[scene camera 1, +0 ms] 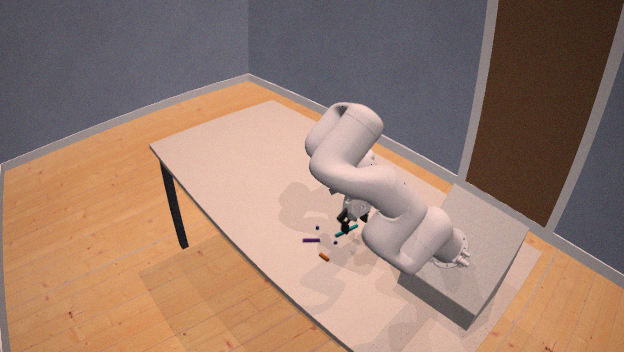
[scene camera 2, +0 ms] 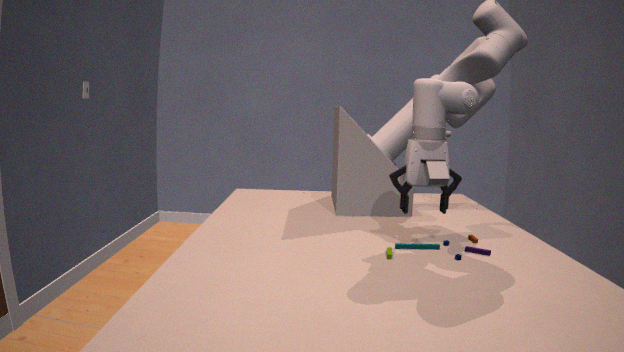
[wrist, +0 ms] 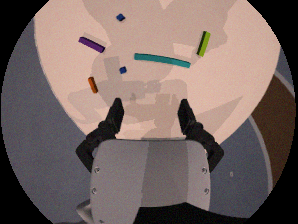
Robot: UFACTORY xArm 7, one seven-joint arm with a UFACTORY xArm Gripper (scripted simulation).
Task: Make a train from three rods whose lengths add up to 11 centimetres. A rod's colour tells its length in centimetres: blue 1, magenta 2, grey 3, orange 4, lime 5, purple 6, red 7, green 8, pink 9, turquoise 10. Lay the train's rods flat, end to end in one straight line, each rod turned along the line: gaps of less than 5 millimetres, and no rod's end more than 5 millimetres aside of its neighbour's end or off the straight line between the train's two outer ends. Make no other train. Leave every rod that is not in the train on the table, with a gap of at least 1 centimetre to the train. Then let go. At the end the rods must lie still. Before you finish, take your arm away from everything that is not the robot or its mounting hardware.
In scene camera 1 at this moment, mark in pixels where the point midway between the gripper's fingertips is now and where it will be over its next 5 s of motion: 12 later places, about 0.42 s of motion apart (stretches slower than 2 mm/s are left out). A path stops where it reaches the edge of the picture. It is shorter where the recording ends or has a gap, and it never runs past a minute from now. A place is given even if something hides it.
My gripper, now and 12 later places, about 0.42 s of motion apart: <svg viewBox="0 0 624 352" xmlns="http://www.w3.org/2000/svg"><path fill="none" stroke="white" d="M354 226L351 226L343 225L336 225L328 225L321 225L321 225L322 224L323 223L326 221L328 219L330 219L332 217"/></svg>
